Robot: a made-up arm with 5 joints.
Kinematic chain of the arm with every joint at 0, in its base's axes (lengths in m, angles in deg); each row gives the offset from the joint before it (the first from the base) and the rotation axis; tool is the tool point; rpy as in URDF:
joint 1: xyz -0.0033 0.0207 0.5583 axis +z
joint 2: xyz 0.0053 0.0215 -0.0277 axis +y
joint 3: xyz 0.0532 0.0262 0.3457 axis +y
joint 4: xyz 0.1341 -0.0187 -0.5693 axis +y
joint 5: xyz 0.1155 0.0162 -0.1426 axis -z
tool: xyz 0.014 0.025 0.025 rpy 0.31 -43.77 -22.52
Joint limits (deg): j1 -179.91..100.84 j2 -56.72..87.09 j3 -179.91..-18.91 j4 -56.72..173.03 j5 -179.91..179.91
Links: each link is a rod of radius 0.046 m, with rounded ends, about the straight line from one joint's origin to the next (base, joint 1, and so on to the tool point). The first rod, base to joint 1, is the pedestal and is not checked.
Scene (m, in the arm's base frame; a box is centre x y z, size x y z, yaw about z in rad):
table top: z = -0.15
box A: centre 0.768 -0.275 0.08 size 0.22 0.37 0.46 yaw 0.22
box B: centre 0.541 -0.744 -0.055 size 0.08 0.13 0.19 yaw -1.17
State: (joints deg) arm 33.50 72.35 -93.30 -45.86 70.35
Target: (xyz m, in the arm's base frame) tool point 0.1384 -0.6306 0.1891
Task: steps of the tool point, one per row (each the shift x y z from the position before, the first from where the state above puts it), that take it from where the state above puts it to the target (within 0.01 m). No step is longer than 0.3 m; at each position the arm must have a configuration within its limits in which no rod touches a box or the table.
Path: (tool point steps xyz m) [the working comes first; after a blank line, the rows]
Joints at the target: -81.00 55.72 -59.54 -56.72 75.22
Straight joint move there: touches box A.

1: 0.1722 -0.1435 0.1843
2: 0.0886 -0.2026 0.1977
3: -0.0110 -0.2185 0.1974
4: -0.1048 -0.1895 0.1840
5: -0.0186 -0.1656 -0.1346
6: -0.0773 -0.1459 -0.1415
7: -0.1250 -0.1062 -0.1408
8: -0.1545 -0.0521 -0.1324
9: -0.1622 0.0080 -0.1169
10: -0.1475 0.0649 -0.0949

